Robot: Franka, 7 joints.
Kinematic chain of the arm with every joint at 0, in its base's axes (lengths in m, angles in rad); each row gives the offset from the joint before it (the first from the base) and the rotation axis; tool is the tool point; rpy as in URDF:
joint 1: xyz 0 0 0.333 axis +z
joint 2: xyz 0 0 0 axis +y
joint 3: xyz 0 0 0.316 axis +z
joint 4: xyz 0.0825 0 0 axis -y
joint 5: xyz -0.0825 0 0.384 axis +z
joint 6: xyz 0 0 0 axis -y
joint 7: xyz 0.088 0 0 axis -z
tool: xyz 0 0 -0.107 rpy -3.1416 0 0
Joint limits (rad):
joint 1: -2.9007..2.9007
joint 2: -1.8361..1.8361
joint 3: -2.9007..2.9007
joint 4: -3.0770..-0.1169
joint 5: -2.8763..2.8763
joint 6: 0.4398..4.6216
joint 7: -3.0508..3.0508
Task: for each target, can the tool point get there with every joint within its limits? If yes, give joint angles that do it. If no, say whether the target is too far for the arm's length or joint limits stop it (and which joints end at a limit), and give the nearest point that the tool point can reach.
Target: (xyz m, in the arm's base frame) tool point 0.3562 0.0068 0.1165
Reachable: yes | joints 1.3777 0.9796 -0.8465 -2.4882 2.2454 3.0960 1.5859
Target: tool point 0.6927 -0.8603 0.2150
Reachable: no: too far | nearest point 0.5350 -0.6644 0.2419 | short by 0.253 m
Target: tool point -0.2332 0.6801 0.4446
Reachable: yes | joints -0.8266 -1.4115 1.2714 -0.4341 0.6189 1.0074 0.8875
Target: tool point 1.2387 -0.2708 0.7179
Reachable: no: too far | nearest point 0.8020 -0.1753 0.5822 | short by 0.467 m
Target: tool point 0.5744 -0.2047 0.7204
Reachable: yes | joints 0.5931 1.1109 -2.0660 -1.1856 0.7119 1.5856 2.1272
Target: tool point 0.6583 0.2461 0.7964
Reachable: yes | joints -2.3454 -0.9838 1.6727 -0.6152 -1.8283 1.9590 -2.1324
